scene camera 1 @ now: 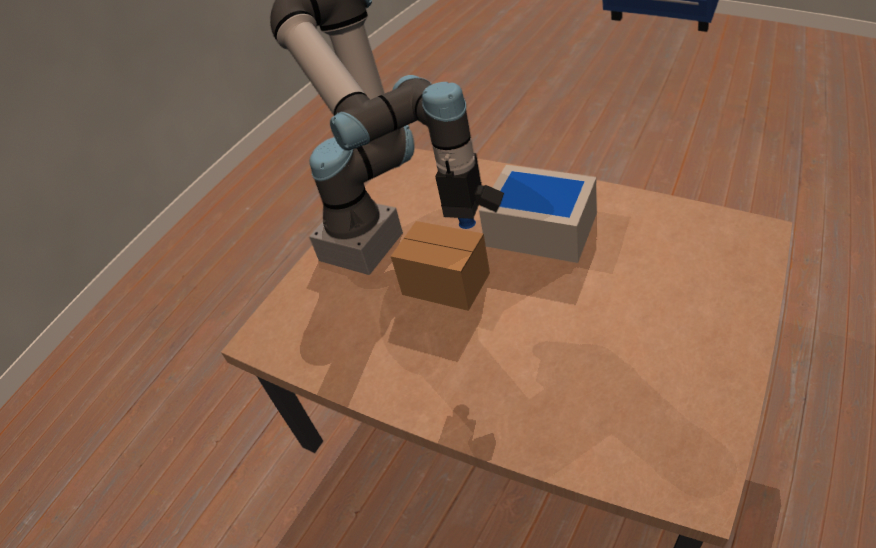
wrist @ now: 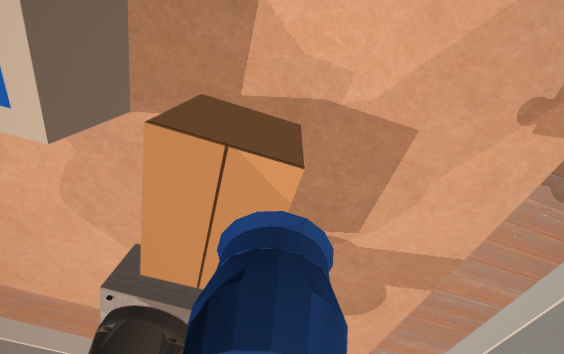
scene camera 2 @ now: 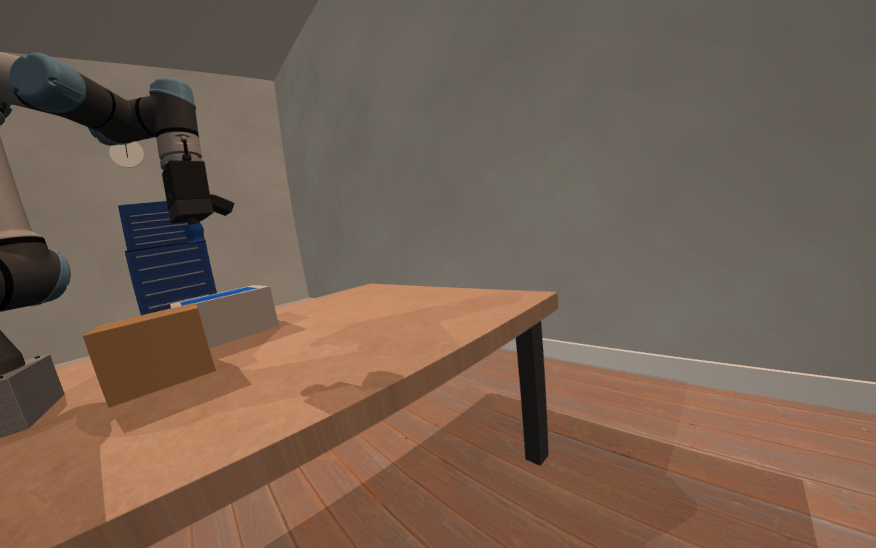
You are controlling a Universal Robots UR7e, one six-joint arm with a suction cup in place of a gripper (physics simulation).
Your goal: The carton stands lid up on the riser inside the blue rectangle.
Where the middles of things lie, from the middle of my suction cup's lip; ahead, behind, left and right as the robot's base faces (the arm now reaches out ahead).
Scene:
The brown carton (scene camera 2: 134, 357) lies 110 mm behind my suction cup, 50 mm to the left of it and 200 mm below it. From my suction cup the other things lie so: grey riser (scene camera 2: 231, 315) 70 mm ahead, 290 mm to the left, 210 mm below.

